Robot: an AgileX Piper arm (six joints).
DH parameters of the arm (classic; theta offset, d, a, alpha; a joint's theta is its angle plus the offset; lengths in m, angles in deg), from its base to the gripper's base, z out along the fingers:
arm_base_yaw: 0 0.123 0 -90
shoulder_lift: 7.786 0 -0.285 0
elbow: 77.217 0 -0.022 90
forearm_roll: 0 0.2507 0 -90
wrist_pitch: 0 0 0 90
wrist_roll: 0 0.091 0 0
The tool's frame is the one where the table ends.
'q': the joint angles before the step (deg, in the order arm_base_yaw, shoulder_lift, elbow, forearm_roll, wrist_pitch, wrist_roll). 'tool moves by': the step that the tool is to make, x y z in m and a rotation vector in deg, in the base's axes. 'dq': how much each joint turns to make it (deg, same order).
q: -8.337, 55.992, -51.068, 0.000, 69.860, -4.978
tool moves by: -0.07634, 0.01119, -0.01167, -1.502, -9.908, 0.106
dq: 0.004, -21.106, 10.902, -0.002, 0.183, -0.113
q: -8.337, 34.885, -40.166, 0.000, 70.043, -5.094
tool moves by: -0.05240, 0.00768, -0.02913, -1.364, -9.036, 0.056
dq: -0.003, -18.538, 9.017, 0.002, 0.383, -0.071
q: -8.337, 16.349, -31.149, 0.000, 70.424, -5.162
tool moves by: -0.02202, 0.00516, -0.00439, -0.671, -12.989, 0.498
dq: 0.000, -11.283, 2.401, 1.315, -4.067, -0.001
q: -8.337, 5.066, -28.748, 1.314, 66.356, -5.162
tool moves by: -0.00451, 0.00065, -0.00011, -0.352, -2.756, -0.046
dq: 0.000, -2.215, 0.244, 0.001, -0.808, 0.051
